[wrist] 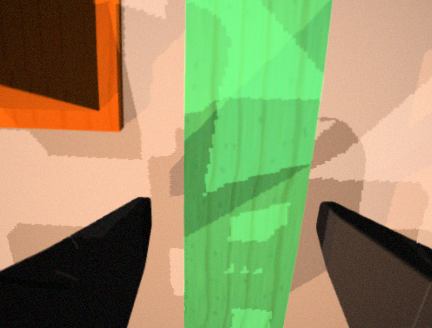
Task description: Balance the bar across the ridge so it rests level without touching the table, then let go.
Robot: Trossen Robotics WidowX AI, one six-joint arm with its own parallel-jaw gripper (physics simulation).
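Places are measured from the arm's base along level axes (x left, y back, z up), in millimetres.
Where they show: gripper, fingertip midpoint: (235,213).
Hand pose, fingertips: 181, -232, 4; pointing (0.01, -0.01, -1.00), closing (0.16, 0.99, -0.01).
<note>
Each offset is from my fingertips to the top centre of the thing, as dx, dy, dz. "spot": to the spot under its first point. Level surfaces: height alone.
A long green bar @(-45, +8, +13) (252,145) runs from the top edge to the bottom edge of the wrist view, a little right of the middle. Both of its ends are out of view. My gripper (235,213) is open, with one black finger on each side of the bar and a gap between each finger and the bar. Nothing is held. I cannot tell how high the fingers stand relative to the bar. No ridge that I can make out shows in this view, and I cannot tell what the bar rests on.
An orange block or frame @(spot: -37, -47, +1) (60,119) with a dark brown inner or top area stands at the upper left, to the left of the bar and apart from it. The pale table @(dz -4) (90,185) carries several overlapping shadows.
</note>
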